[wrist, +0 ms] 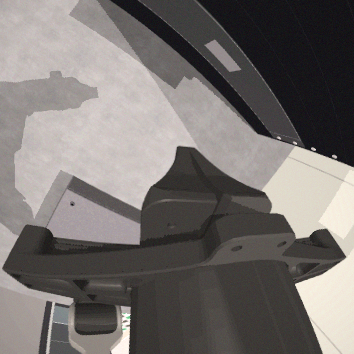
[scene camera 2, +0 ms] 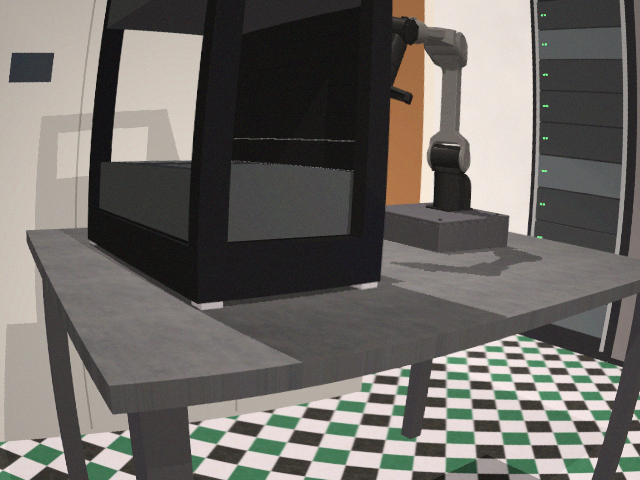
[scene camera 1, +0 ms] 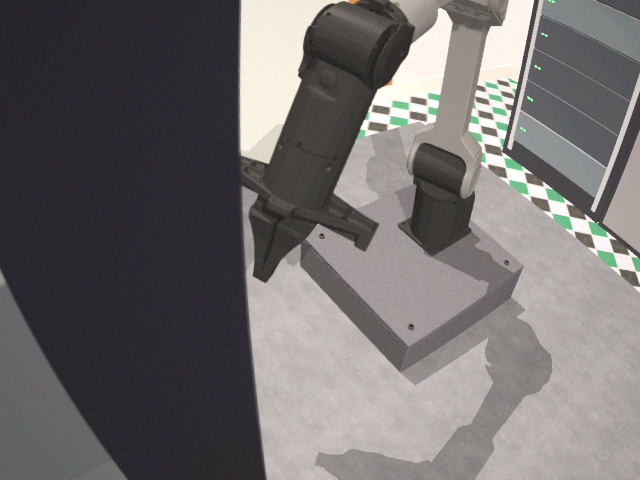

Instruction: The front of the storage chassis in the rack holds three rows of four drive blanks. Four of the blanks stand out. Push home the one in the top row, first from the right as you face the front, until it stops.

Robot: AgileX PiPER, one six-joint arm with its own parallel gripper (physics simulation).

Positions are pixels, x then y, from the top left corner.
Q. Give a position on a black rack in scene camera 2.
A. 213, 229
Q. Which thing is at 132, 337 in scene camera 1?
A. A black rack.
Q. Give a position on a black rack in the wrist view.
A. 281, 72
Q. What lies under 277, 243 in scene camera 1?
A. The gripper.
